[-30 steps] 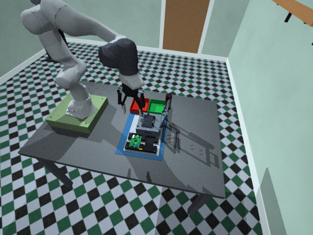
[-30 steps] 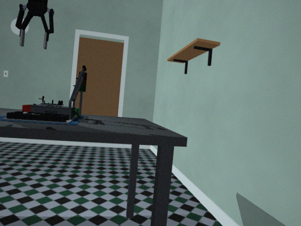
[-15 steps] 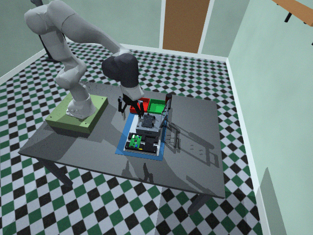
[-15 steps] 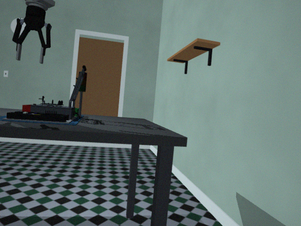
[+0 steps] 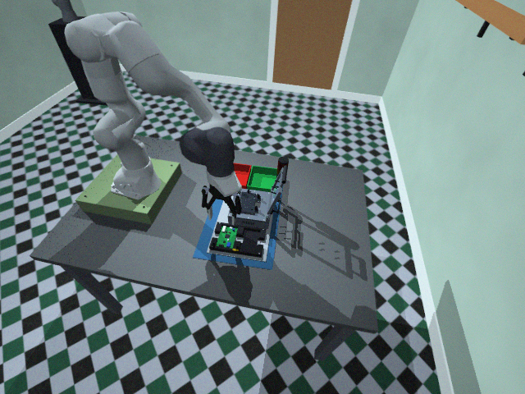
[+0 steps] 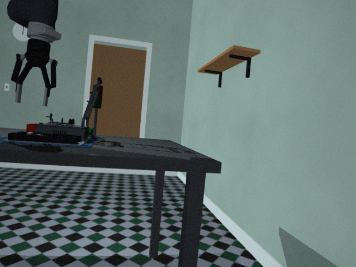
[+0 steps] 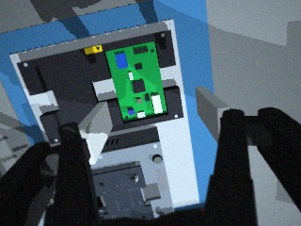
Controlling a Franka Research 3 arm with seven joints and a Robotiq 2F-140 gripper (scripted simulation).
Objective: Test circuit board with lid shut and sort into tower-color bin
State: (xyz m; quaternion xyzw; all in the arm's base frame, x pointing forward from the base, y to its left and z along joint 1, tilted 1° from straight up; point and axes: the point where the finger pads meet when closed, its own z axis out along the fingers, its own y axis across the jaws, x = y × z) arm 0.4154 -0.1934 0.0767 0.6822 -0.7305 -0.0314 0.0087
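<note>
Now: hand 14 cm above the green circuit board and 1 cm short of it. Also, from my hand: tester lid (20 cm ahead, 16 cm to the left, 3 cm above); tester plate (17 cm to the left, 9 cm below, 8 cm ahead); black latch hook (22 cm to the left, 7 cm below, 2 cm ahead).
</note>
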